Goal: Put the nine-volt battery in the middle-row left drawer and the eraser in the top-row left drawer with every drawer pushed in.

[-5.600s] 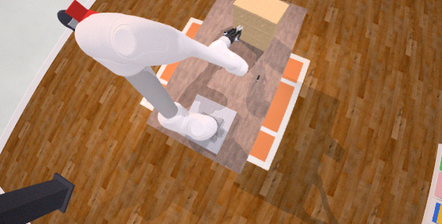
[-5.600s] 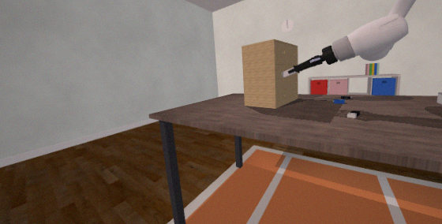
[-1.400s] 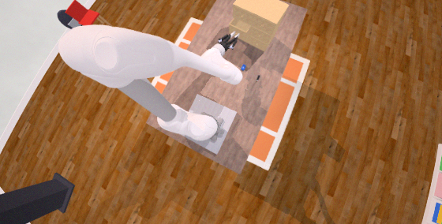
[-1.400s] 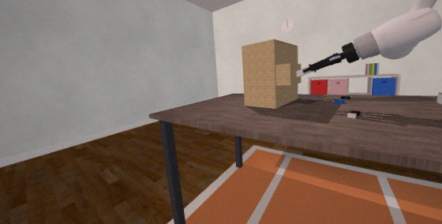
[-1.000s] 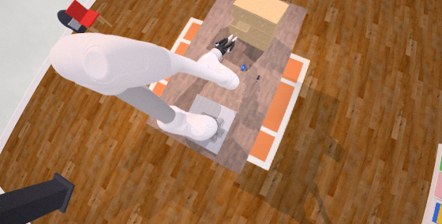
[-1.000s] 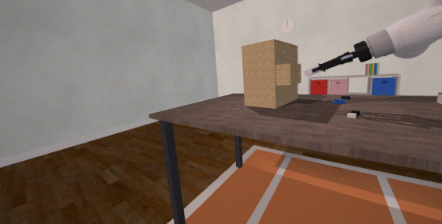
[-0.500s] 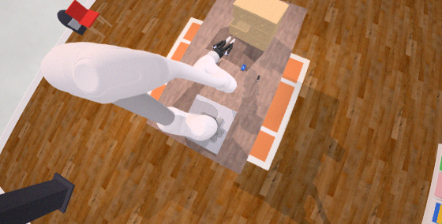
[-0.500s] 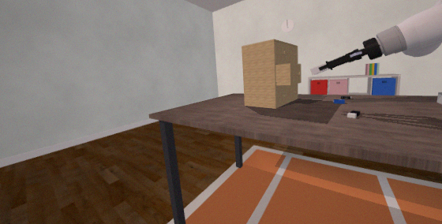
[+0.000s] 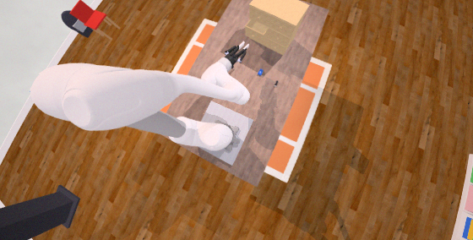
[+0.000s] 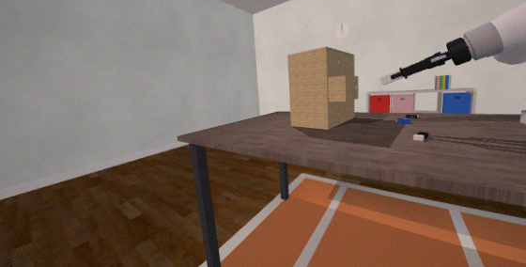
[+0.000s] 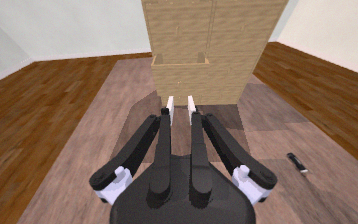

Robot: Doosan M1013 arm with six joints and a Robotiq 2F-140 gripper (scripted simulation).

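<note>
My hand is 180 mm above the blue nine-volt battery, 160 mm to the left of it and 50 mm past it. The rest, counted from my hand: eraser 190 mm below, 110 mm to the left, 70 mm behind.
</note>
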